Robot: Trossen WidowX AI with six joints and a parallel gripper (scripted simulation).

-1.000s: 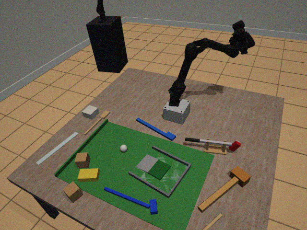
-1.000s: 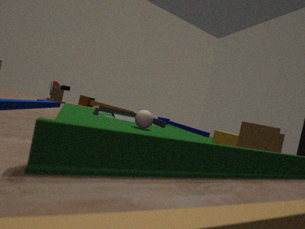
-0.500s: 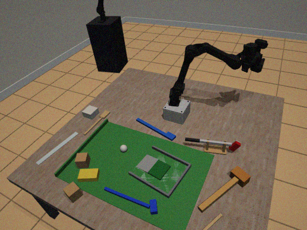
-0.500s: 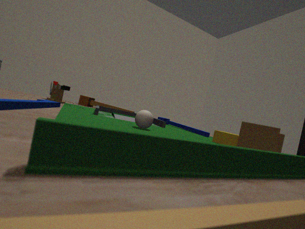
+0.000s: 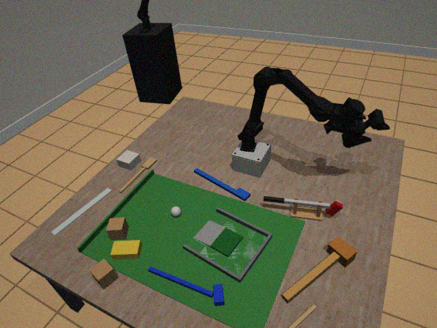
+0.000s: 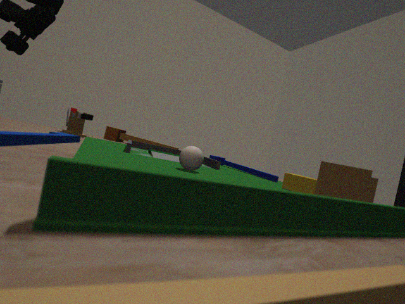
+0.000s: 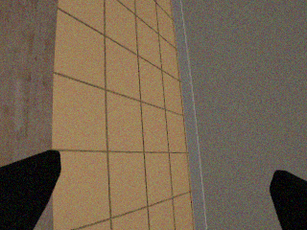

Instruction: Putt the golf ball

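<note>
The red putter lies 240 mm to the right of my gripper tip, 210 mm below it and 200 mm ahead of it. The rest, counted from my gripper tip: green mat (630 mm to the right, 410 mm ahead, 270 mm below); then yellow block (850 mm to the right, 530 mm ahead, 250 mm below); then white golf ball (730 mm to the right, 320 mm ahead, 250 mm below).
</note>
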